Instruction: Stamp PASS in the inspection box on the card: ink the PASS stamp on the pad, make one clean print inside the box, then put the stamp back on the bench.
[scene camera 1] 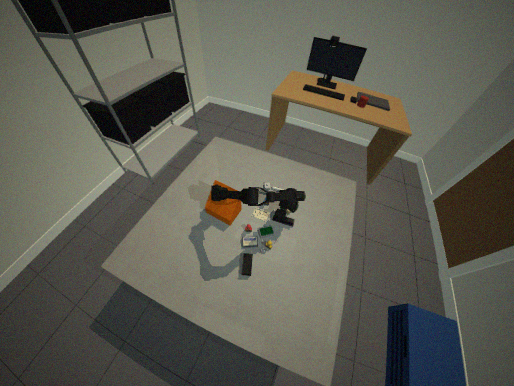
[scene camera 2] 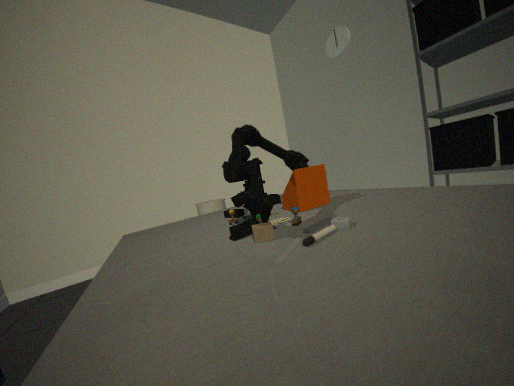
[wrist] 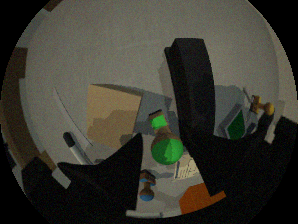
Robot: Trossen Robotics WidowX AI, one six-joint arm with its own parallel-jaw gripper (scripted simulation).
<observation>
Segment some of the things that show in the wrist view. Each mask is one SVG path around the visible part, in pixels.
My gripper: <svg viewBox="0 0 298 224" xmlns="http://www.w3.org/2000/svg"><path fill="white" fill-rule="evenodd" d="M298 124L281 116L275 124L274 140L271 144L263 140L269 127L259 128L243 139L241 137L230 140L182 125L182 139L193 156L192 159L201 173L209 196L216 196L221 190L227 196L216 204L182 216L125 216L126 210L136 210L144 157L141 132L137 132L132 140L126 141L121 149L100 164L77 165L67 161L57 163L60 171L71 180L68 189L52 177L52 169L49 169L40 157L37 159L37 155L21 171L21 184L28 200L49 224L249 224L273 196L285 175L293 153Z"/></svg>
A tan block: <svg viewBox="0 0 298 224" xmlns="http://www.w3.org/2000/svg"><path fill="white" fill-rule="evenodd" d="M89 84L88 105L86 105L86 131L88 131L88 139L98 141L98 143L106 145L106 147L121 149L122 145L126 144L126 141L132 140L134 125L136 125L144 92L117 87L114 84Z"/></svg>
A green-knobbed pass stamp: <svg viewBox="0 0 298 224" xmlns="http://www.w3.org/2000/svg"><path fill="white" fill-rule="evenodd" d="M158 109L158 111L149 115L149 124L152 125L153 131L157 135L156 139L153 140L150 151L152 151L152 156L156 163L172 165L184 155L184 144L181 143L180 137L170 131L164 112L162 112L162 109Z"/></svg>
</observation>
